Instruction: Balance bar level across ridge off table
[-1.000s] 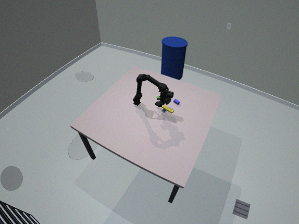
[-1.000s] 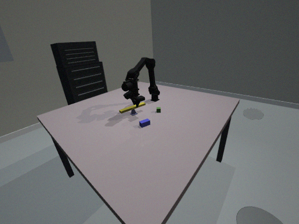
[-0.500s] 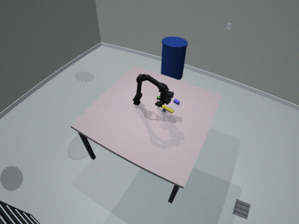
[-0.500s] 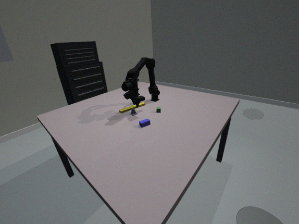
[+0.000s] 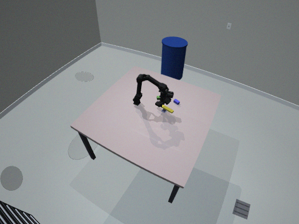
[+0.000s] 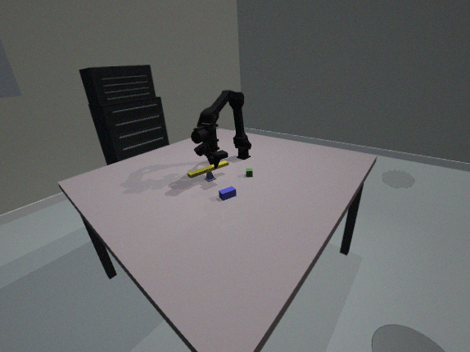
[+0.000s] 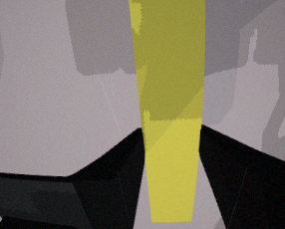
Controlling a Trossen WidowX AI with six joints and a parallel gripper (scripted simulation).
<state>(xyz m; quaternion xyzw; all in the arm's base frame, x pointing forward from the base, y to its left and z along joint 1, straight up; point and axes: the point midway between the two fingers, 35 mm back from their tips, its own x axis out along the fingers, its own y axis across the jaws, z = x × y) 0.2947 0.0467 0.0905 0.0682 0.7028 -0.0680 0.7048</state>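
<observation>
Now: the yellow bar 3 cm ahead of my gripper tip and 1 cm to the right of it. Also, from my gripper tip: green cube 14 cm to the left, 12 cm behind, 4 cm below; then blue block 18 cm to the left, 10 cm ahead, 4 cm below.
</observation>
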